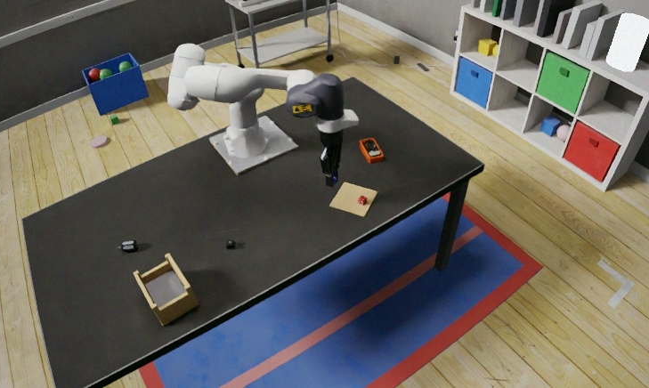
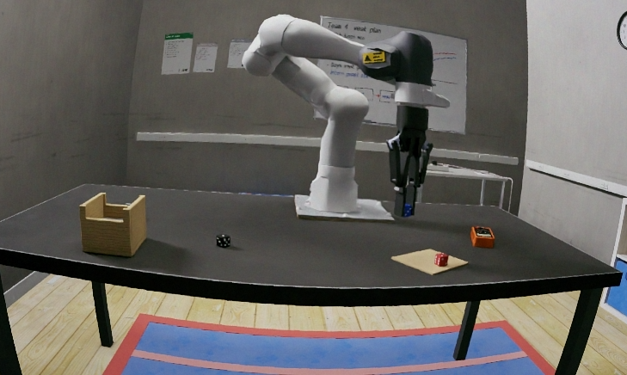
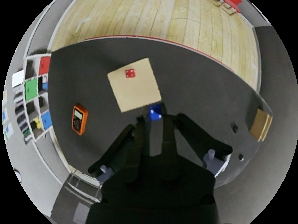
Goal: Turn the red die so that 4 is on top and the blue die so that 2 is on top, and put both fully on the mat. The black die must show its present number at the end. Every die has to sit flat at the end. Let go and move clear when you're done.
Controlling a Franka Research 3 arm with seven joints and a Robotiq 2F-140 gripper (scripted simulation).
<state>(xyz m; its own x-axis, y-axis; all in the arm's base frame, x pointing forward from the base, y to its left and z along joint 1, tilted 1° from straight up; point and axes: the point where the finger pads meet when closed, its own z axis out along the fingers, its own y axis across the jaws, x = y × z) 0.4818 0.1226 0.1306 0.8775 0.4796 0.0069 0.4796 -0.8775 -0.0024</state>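
My hand is 2 cm short of the tan mat, 8 cm to the right of it and 14 cm above it. The rest, counted from my hand: red die 6 cm ahead, 9 cm to the left, 12 cm below; then orange device 16 cm behind, 30 cm to the left, 12 cm below; then blue die 2 cm below.
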